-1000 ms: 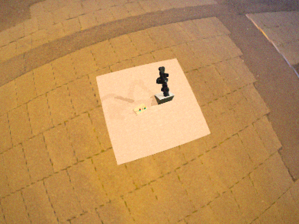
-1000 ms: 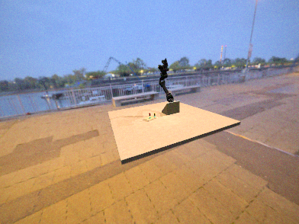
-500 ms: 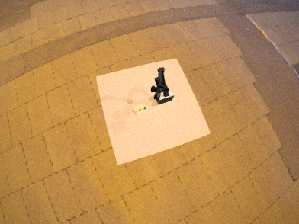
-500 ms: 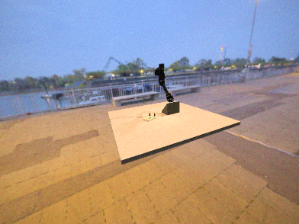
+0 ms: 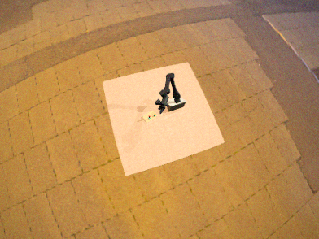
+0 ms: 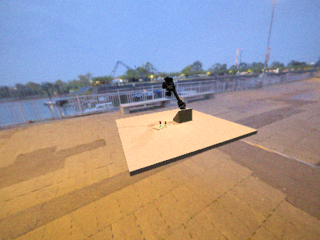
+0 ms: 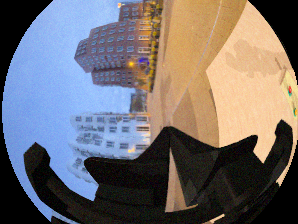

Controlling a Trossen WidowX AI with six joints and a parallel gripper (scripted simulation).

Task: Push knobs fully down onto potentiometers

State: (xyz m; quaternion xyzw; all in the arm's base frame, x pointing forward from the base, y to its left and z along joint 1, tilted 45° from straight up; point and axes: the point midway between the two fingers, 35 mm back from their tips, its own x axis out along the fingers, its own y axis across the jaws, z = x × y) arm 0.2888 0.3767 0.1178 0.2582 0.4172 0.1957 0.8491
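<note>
Now: gripper tip 41 cm above the yellow knob, 16 cm to the left of it and 2 cm past it. Round my gripper tip: red knob: 39 cm below, 15 cm to the right, 5 cm ahead.
</note>
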